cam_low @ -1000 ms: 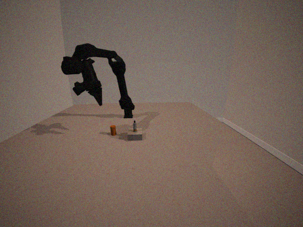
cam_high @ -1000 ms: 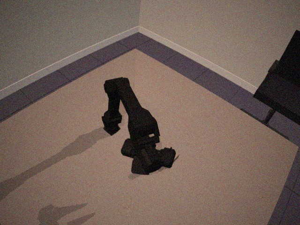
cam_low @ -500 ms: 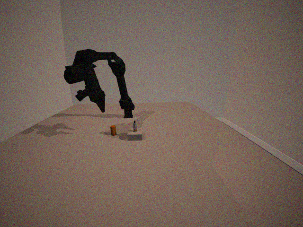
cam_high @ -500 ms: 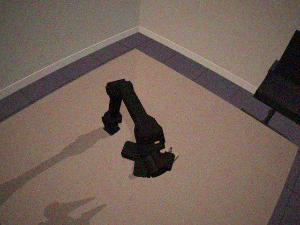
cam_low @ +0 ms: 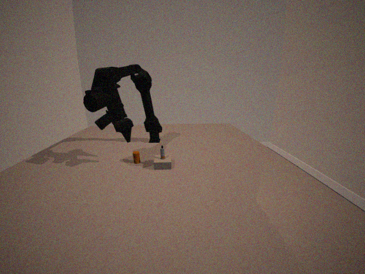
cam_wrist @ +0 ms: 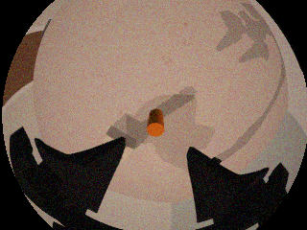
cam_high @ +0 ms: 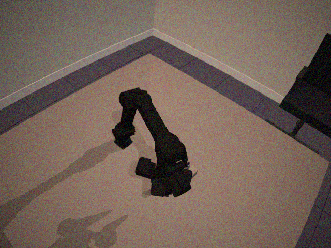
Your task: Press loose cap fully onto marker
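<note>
Right now the orange cap is 1 cm behind my gripper tip, 3 cm to the left of it and 9 cm below it. Round my gripper tip: holder block 2 cm ahead, 14 cm to the left, 10 cm below.
</note>
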